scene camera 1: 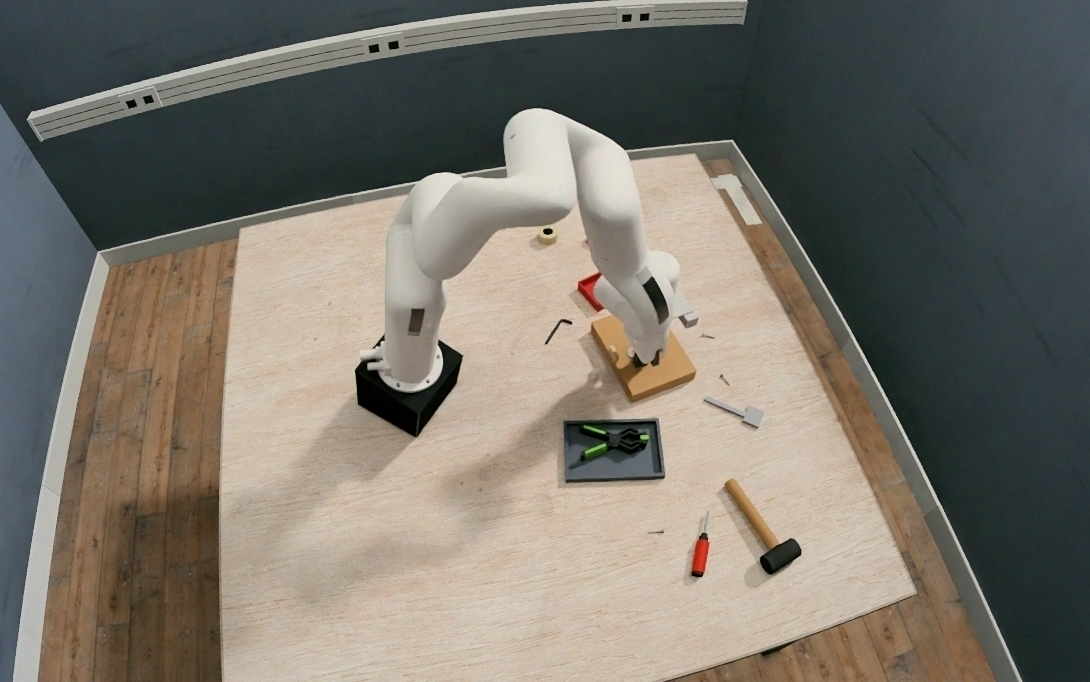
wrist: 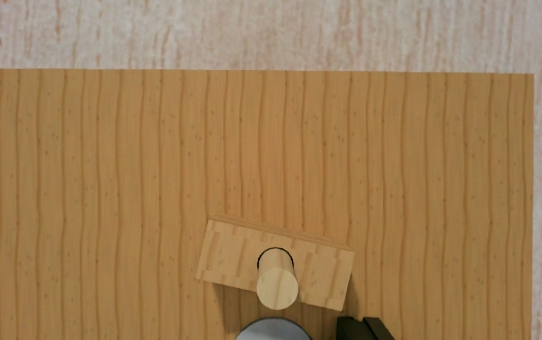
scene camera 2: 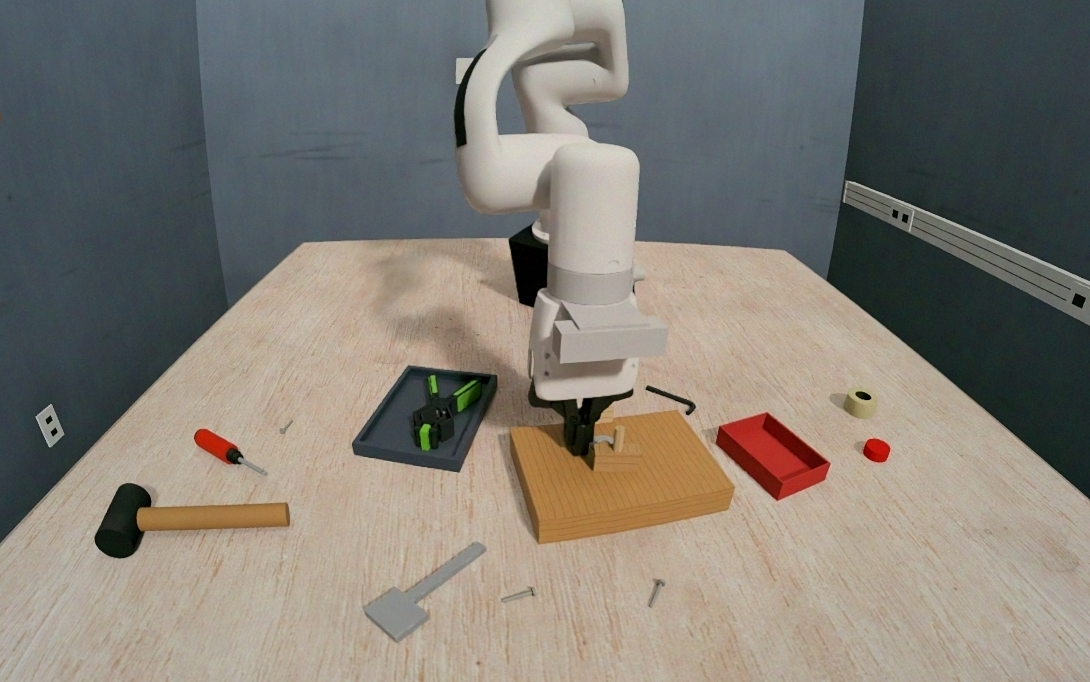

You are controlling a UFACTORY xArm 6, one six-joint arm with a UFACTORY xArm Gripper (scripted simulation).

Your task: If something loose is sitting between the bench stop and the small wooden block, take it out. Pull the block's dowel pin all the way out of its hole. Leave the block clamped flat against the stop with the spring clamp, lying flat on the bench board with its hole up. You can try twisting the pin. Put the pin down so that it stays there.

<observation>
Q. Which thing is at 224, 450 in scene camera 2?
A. A screwdriver.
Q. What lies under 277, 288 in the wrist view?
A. A dowel pin.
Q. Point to a grey tray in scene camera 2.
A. At 394, 426
</observation>
